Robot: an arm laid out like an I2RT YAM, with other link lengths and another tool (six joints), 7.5 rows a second.
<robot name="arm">
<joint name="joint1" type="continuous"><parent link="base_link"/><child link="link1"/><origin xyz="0 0 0.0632" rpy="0 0 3.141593"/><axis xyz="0 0 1"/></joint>
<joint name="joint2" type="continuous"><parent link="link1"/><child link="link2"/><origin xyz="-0.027 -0.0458 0.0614" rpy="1.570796 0 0"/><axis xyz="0 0 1"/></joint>
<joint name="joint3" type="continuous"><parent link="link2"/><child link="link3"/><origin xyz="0.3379 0 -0.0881" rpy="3.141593 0 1.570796"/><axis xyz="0 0 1"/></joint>
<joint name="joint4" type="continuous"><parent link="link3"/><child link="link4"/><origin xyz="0.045 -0.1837 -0.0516"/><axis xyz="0 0 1"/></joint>
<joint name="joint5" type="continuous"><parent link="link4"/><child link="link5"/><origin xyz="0.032 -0.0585 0.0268" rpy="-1.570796 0 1.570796"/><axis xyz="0 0 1"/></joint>
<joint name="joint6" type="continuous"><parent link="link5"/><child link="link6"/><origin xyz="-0.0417 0 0.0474" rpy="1.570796 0 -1.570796"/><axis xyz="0 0 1"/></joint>
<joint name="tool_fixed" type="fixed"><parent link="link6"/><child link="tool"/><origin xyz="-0.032 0.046 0.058" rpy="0.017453 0 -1.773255"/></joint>
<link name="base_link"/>
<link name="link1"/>
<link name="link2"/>
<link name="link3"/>
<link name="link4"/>
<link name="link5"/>
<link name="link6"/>
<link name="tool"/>
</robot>
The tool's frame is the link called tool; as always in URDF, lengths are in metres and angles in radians. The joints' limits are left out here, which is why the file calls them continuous.
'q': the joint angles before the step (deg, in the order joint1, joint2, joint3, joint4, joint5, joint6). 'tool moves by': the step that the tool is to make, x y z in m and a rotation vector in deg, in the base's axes. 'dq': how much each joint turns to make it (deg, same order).
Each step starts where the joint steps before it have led.
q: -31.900 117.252 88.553 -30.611 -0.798 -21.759
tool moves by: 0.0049 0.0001 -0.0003 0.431 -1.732 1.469
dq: 0.003 0.185 -0.008 1.418 -1.857 -0.588
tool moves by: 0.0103 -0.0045 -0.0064 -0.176 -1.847 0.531
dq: -0.011 1.410 0.312 2.759 -0.988 -0.009
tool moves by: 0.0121 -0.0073 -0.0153 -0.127 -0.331 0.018
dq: 0.009 2.979 0.877 2.452 -0.061 0.030
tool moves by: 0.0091 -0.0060 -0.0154 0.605 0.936 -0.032
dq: -0.044 3.199 1.767 0.318 -0.022 0.001
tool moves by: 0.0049 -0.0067 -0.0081 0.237 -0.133 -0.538
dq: -0.479 1.772 1.109 0.663 -0.196 0.197
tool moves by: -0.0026 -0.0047 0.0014 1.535 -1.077 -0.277
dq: -1.210 0.030 0.283 -0.166 -2.080 0.234
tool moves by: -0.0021 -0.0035 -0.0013 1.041 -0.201 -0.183
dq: -0.800 0.361 0.284 -0.338 -1.154 0.008
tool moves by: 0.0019 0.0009 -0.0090 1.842 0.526 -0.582
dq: -0.067 1.402 0.126 -0.057 -0.766 1.090
